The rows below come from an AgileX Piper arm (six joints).
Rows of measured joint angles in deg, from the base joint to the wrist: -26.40, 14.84, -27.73, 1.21, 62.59, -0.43; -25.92, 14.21, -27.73, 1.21, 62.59, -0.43; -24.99, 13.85, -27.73, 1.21, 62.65, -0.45; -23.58, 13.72, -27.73, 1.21, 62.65, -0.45; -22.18, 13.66, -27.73, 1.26, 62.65, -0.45; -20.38, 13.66, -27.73, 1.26, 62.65, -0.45; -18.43, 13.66, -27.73, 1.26, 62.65, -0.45; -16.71, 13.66, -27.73, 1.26, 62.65, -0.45; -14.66, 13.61, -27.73, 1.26, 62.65, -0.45; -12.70, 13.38, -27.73, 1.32, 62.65, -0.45; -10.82, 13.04, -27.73, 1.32, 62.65, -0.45; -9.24, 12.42, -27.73, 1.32, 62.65, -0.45; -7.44, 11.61, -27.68, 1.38, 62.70, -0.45; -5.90, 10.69, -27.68, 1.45, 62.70, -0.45; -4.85, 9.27, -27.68, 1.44, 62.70, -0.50
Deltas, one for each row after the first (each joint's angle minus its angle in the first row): 0.48, -0.63, 0.00, 0.00, 0.00, 0.00; 1.41, -0.99, 0.00, 0.00, 0.06, -0.02; 2.82, -1.12, 0.00, 0.00, 0.06, -0.02; 4.22, -1.18, 0.00, 0.05, 0.06, -0.02; 6.02, -1.18, 0.00, 0.05, 0.06, -0.02; 7.97, -1.18, 0.00, 0.05, 0.06, -0.02; 9.69, -1.18, 0.00, 0.05, 0.06, -0.02; 11.74, -1.23, 0.00, 0.05, 0.06, -0.02; 13.70, -1.46, 0.00, 0.11, 0.06, -0.02; 15.58, -1.80, 0.00, 0.11, 0.06, -0.02; 17.16, -2.42, 0.00, 0.11, 0.06, -0.02; 18.96, -3.23, 0.05, 0.17, 0.11, -0.02; 20.50, -4.15, 0.05, 0.24, 0.11, -0.02; 21.55, -5.57, 0.05, 0.23, 0.11, -0.07
